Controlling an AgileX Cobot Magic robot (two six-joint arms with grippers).
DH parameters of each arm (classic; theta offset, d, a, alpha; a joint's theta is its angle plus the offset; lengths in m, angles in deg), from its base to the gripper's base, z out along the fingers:
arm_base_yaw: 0 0.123 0 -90
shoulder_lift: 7.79 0 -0.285 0
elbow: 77.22 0 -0.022 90
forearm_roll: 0 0.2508 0 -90
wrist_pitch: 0 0 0.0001 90
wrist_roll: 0 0.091 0 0
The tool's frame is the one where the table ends.
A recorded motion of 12 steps. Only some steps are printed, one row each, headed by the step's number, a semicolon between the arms.
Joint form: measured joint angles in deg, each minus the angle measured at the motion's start. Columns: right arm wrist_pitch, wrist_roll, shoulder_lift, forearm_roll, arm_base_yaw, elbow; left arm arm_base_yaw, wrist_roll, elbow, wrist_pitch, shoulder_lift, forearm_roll.
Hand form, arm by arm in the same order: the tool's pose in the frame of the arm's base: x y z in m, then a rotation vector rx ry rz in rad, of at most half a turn. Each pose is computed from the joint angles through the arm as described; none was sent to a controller.
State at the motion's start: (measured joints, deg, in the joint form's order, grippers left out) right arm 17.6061 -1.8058 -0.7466 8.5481 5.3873 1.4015; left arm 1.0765 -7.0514 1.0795 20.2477 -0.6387 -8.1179
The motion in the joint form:
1: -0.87 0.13 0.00 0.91 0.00 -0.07; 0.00 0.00 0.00 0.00 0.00 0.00
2: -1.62 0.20 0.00 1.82 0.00 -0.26; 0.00 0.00 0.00 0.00 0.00 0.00
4: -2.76 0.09 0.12 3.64 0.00 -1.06; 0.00 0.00 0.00 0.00 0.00 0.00
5: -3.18 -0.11 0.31 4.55 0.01 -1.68; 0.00 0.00 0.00 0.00 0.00 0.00
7: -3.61 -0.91 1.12 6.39 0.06 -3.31; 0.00 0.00 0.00 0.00 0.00 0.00
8: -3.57 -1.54 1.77 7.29 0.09 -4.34; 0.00 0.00 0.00 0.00 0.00 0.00
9: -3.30 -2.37 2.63 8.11 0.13 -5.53; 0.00 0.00 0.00 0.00 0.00 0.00
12: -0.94 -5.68 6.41 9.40 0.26 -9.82; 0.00 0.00 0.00 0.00 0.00 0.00
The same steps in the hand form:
1: 0.0537 0.0094 0.1800 -0.0030 1.7865 0.2026; 0.0531 -0.0035 0.1759 -0.2189 1.8334 -0.2110
2: 0.0539 0.0096 0.1823 0.0100 1.7701 0.2178; 0.0531 -0.0035 0.1759 -0.2189 1.8334 -0.2110
4: 0.0539 0.0100 0.1888 0.0311 1.7380 0.2454; 0.0531 -0.0035 0.1759 -0.2189 1.8334 -0.2110
5: 0.0539 0.0103 0.1930 0.0389 1.7228 0.2576; 0.0531 -0.0035 0.1759 -0.2189 1.8334 -0.2110
7: 0.0539 0.0109 0.2026 0.0473 1.7000 0.2779; 0.0531 -0.0035 0.1759 -0.2189 1.8334 -0.2110
8: 0.0541 0.0113 0.2081 0.0471 1.6934 0.2851; 0.0531 -0.0035 0.1759 -0.2189 1.8334 -0.2110
9: 0.0544 0.0118 0.2139 0.0421 1.6916 0.2891; 0.0531 -0.0035 0.1759 -0.2189 1.8334 -0.2110
12: 0.0570 0.0137 0.2320 -0.0044 1.7202 0.2751; 0.0531 -0.0035 0.1759 -0.2189 1.8334 -0.2110

